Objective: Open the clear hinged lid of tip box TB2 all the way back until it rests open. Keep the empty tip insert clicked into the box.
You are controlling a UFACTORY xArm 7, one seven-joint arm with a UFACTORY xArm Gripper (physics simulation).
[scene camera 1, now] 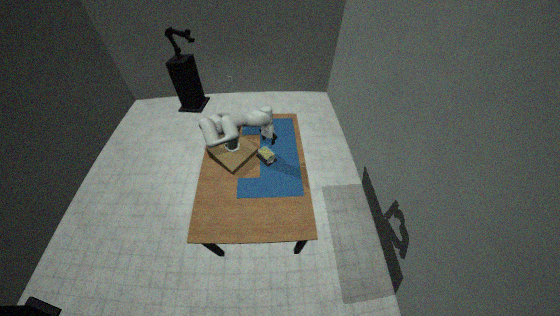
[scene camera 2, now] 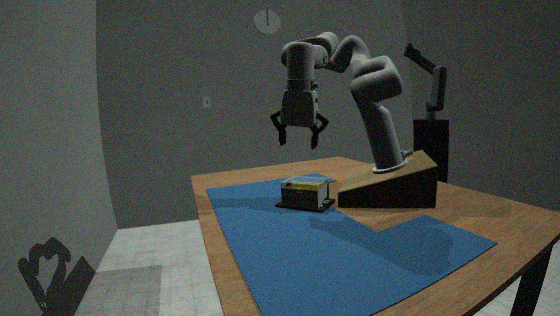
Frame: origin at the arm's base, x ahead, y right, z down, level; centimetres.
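Seen in the pictures: gripper, fingertip midpoint: (scene camera 1: 268,141) (scene camera 2: 298,146); arm's base, link origin: (scene camera 1: 232,145) (scene camera 2: 390,167).
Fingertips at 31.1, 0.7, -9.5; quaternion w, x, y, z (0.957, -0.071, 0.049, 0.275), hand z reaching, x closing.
Offsets run from my fingertips to a thing's top centre, as dx, dy, dz. "spot": to the spot under its first point. Level surfaces: height alone.
The tip box TB2 @(-2.0, +1.6, +10.5) (scene camera 1: 267,154) (scene camera 2: 302,196) stands on a dark base on the blue mat, near the wedge-shaped robot mount. Its clear hinged lid @(spot: -1.7, +0.0, +10.5) (scene camera 2: 305,181) is closed over the yellow tip insert @(-2.0, +1.6, +10.8) (scene camera 2: 304,187), which sits inside the box. My gripper (scene camera 1: 269,141) (scene camera 2: 298,145) points down with its fingers wide open and nothing between them. In the scene camera 2 view it hangs clearly above the box, and in the scene camera 1 view it shows beyond the box, toward the table's far end. The lid's hinge and any lettering are too small to tell.
The blue mat @(dz +18.3) (scene camera 1: 270,188) (scene camera 2: 300,260) lies on the wooden table @(dz +18.6) (scene camera 1: 252,220) (scene camera 2: 520,218). The wooden wedge mount (scene camera 1: 232,161) (scene camera 2: 387,191) carries my arm close beside the box. A black pedestal (scene camera 1: 186,82) (scene camera 2: 430,145) with another arm stands off the table.
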